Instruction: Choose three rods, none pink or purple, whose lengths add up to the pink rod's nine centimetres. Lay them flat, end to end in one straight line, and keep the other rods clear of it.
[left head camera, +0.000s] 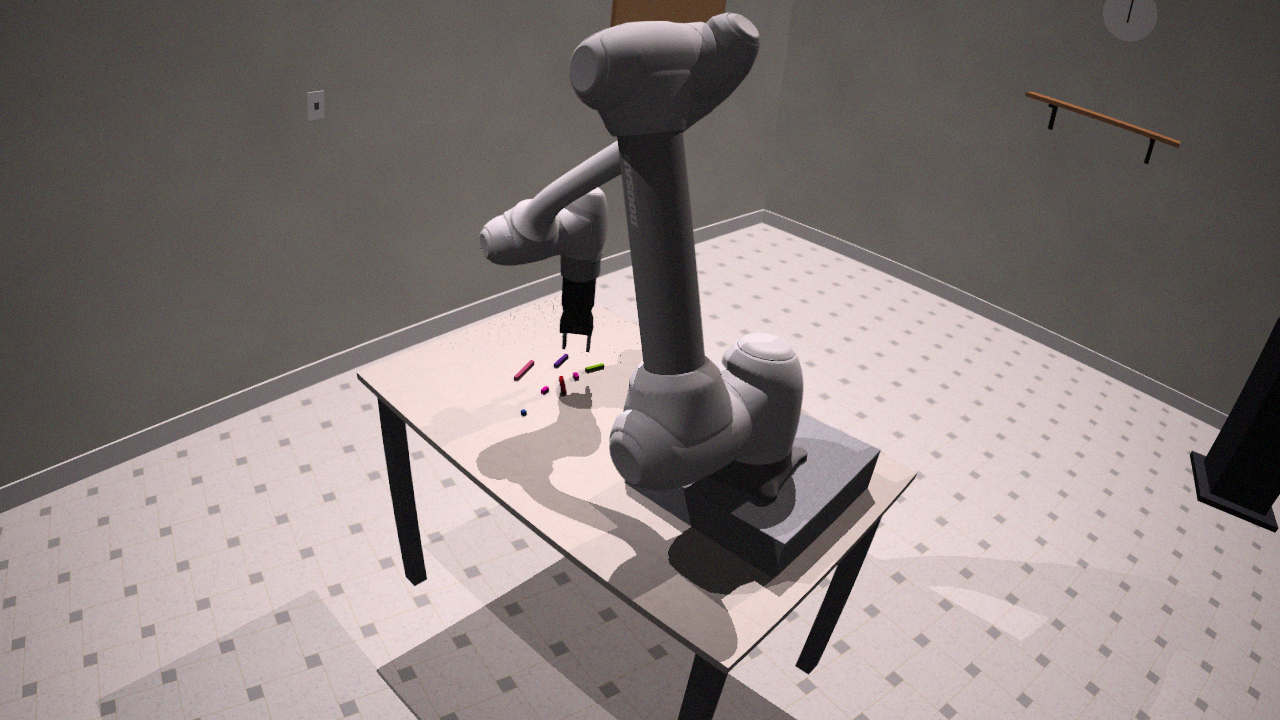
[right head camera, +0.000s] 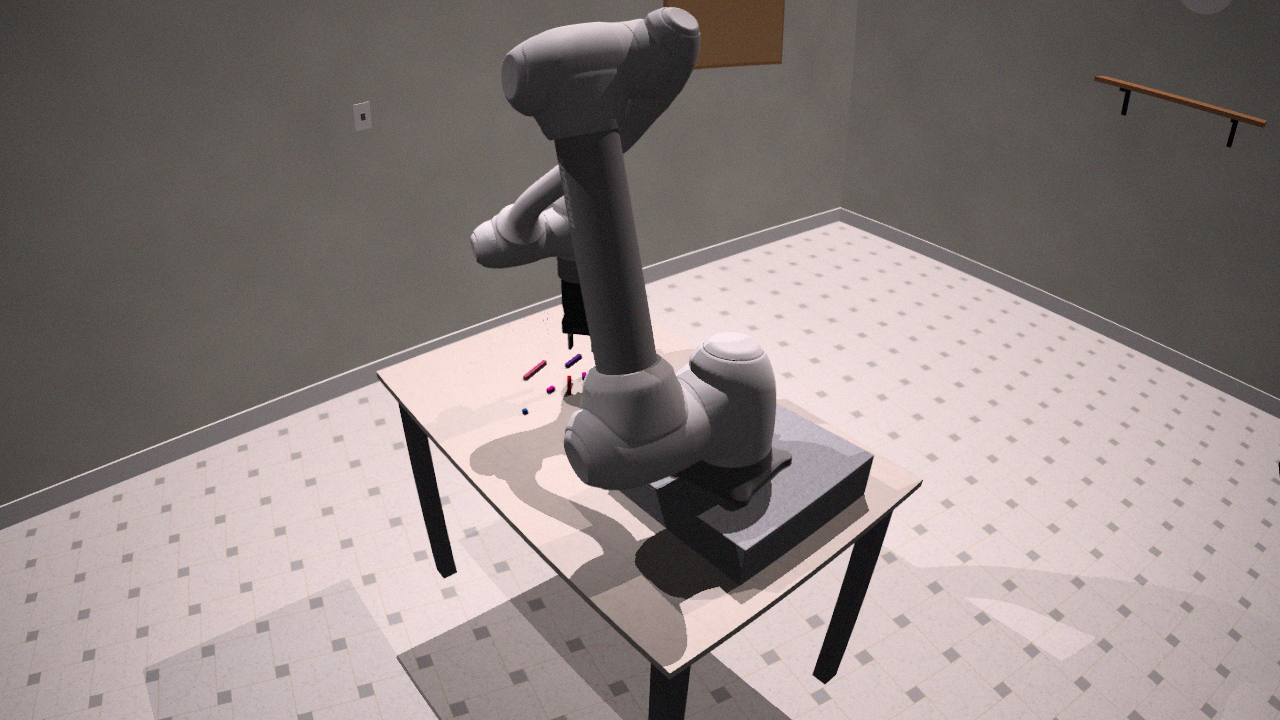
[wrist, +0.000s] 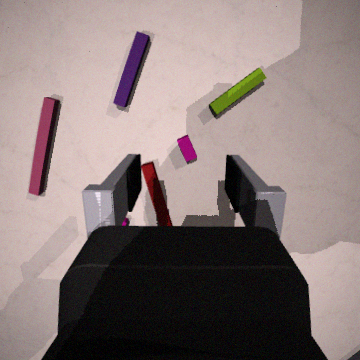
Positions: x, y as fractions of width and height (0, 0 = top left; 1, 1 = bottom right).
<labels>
My gripper shows in the left head camera view (0.45, 0.48), in the right head camera view (0.46, 0.48) and in the wrist view (0.51, 0.48).
</labels>
